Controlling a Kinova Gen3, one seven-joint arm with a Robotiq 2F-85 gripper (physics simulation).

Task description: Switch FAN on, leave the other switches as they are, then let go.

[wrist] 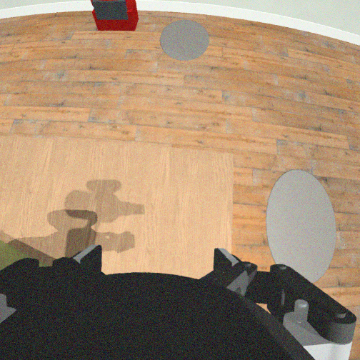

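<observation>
My gripper [157, 259] is open in the wrist view, with its two fingers wide apart at the bottom and nothing between them. It hangs over a light wooden table top [185, 200], on which shadows of the arm fall left of the middle. The FAN switch and the other switches do not show in the wrist view, so their positions cannot be told.
A green thing [6, 254] shows partly at the left edge. A grey oval disc [301, 225] lies right of the table, and a grey round disc [184, 40] lies farther back on the wooden floor [150, 95]. A red and grey object [116, 24] stands near the wall.
</observation>
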